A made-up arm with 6 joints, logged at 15 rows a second.
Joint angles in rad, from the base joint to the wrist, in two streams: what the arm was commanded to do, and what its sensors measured. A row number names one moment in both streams.
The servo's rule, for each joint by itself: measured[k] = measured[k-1] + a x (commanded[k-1-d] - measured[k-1]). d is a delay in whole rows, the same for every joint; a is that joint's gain. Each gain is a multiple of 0.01, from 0.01 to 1. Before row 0 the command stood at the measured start. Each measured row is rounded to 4 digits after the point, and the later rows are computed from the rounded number. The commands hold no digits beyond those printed.
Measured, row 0:
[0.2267, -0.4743, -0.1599, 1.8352, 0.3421, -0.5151]
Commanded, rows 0 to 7:
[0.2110, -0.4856, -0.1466, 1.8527, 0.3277, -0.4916]
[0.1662, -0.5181, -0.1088, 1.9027, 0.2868, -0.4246]
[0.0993, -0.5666, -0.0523, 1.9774, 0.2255, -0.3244]
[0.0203, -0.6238, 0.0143, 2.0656, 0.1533, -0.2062]
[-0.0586, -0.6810, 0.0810, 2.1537, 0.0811, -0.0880]
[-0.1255, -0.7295, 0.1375, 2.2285, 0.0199, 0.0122]
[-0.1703, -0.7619, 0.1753, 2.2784, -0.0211, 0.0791]
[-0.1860, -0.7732, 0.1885, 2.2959, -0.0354, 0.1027]
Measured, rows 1 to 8:
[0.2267, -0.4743, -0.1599, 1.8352, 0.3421, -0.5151]
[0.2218, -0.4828, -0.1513, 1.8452, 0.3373, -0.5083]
[0.2046, -0.5093, -0.1237, 1.8780, 0.3206, -0.4840]
[0.1720, -0.5523, -0.0773, 1.9347, 0.2892, -0.4377]
[0.1250, -0.6059, -0.0178, 2.0093, 0.2444, -0.3706]
[0.0681, -0.6622, 0.0464, 2.0916, 0.1905, -0.2886]
[0.0081, -0.7127, 0.1056, 2.1696, 0.1342, -0.2014]
[-0.0472, -0.7496, 0.1509, 2.2316, 0.0830, -0.1201]
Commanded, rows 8 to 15:
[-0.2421, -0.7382, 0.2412, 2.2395, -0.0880, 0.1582]
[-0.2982, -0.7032, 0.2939, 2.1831, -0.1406, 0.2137]
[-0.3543, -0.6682, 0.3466, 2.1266, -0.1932, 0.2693]
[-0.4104, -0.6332, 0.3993, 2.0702, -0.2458, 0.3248]
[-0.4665, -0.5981, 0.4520, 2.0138, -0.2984, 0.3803]
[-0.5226, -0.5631, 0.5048, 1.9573, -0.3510, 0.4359]
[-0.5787, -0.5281, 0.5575, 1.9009, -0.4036, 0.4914]
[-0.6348, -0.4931, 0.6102, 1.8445, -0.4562, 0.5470]
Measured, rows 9 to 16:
[-0.0902, -0.7673, 0.1753, 2.2683, 0.0439, -0.0555]
[-0.1373, -0.7455, 0.2181, 2.2519, 0.0004, 0.0065]
[-0.1872, -0.7138, 0.2674, 2.2127, -0.0461, 0.0666]
[-0.2390, -0.6796, 0.3189, 2.1636, -0.0946, 0.1254]
[-0.2921, -0.6448, 0.3712, 2.1104, -0.1445, 0.1832]
[-0.3462, -0.6098, 0.4237, 2.0553, -0.1953, 0.2404]
[-0.4009, -0.5748, 0.4764, 1.9994, -0.2467, 0.2971]
[-0.4560, -0.5398, 0.5291, 1.9433, -0.2985, 0.3534]

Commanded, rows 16 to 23:
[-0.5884, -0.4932, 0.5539, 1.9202, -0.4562, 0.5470]
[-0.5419, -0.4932, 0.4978, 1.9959, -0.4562, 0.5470]
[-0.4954, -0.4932, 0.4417, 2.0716, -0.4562, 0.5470]
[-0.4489, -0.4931, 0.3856, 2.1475, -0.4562, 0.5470]
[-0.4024, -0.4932, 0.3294, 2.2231, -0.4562, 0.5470]
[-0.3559, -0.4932, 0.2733, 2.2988, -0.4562, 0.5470]
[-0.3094, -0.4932, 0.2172, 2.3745, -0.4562, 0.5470]
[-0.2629, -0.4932, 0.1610, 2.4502, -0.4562, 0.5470]
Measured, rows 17 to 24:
[-0.5114, -0.5048, 0.5818, 1.8870, -0.3505, 0.4095]
[-0.5353, -0.4961, 0.5637, 1.9059, -0.3854, 0.4494]
[-0.5373, -0.4939, 0.5209, 1.9572, -0.4088, 0.4777]
[-0.5243, -0.4934, 0.4694, 2.0224, -0.4244, 0.4978]
[-0.5009, -0.4932, 0.4149, 2.0937, -0.4349, 0.5121]
[-0.4704, -0.4932, 0.3593, 2.1675, -0.4419, 0.5222]
[-0.4349, -0.4932, 0.3034, 2.2423, -0.4466, 0.5294]
[-0.3960, -0.4932, 0.2474, 2.3177, -0.4498, 0.5345]

